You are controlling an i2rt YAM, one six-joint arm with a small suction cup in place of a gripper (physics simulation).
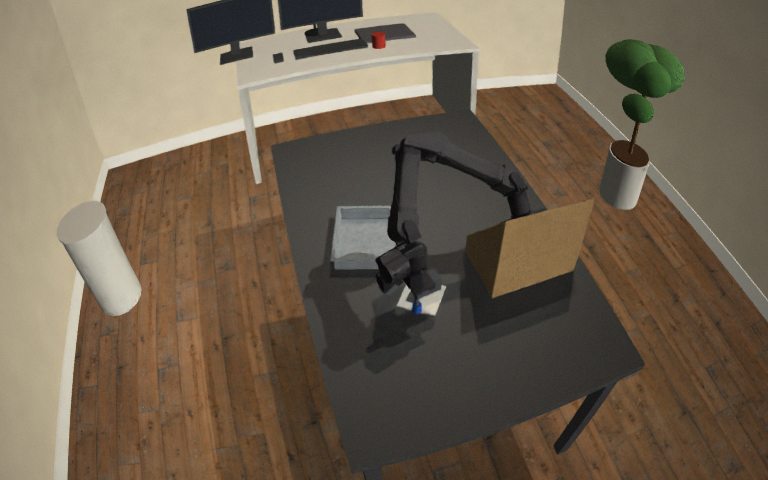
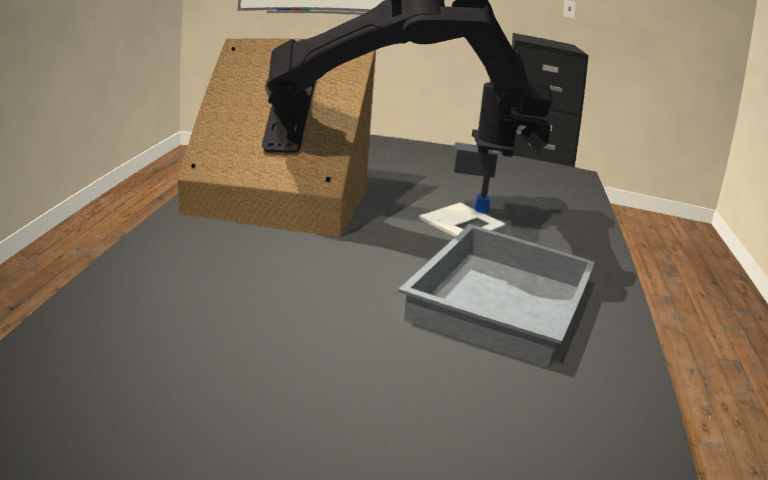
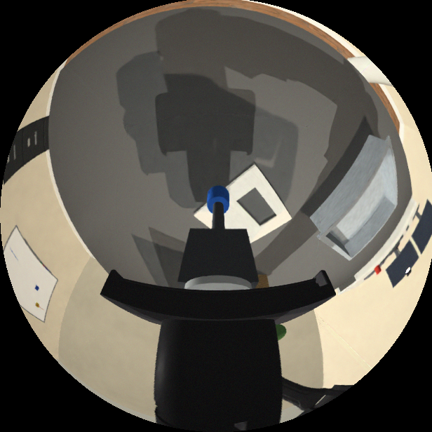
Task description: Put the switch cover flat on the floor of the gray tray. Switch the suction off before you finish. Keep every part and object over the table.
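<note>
The switch cover, a white square plate with a rectangular opening point(image 1: 433, 306) point(image 2: 449, 215) point(image 3: 244, 182), lies flat on the dark table, outside the tray and a short way from it. The gray tray point(image 1: 356, 263) point(image 2: 481, 329) point(image 3: 350, 181) stands upright on the table; the part of its floor that shows bears no cover. My gripper, a blue suction cup point(image 1: 416, 307) point(image 2: 482, 204) point(image 3: 218, 196), is open and holds nothing. It hangs a little above table height at the edge of the cover, away from the opening. The exact gap between cup and cover is hard to tell.
A wooden wedge-shaped block point(image 1: 538, 249) point(image 2: 254, 198) carries the arm's base and stands on the table point(image 1: 453, 384) point(image 2: 254, 367). The arm reaches from it past the tray's near side. A white desk with monitors stands behind the table.
</note>
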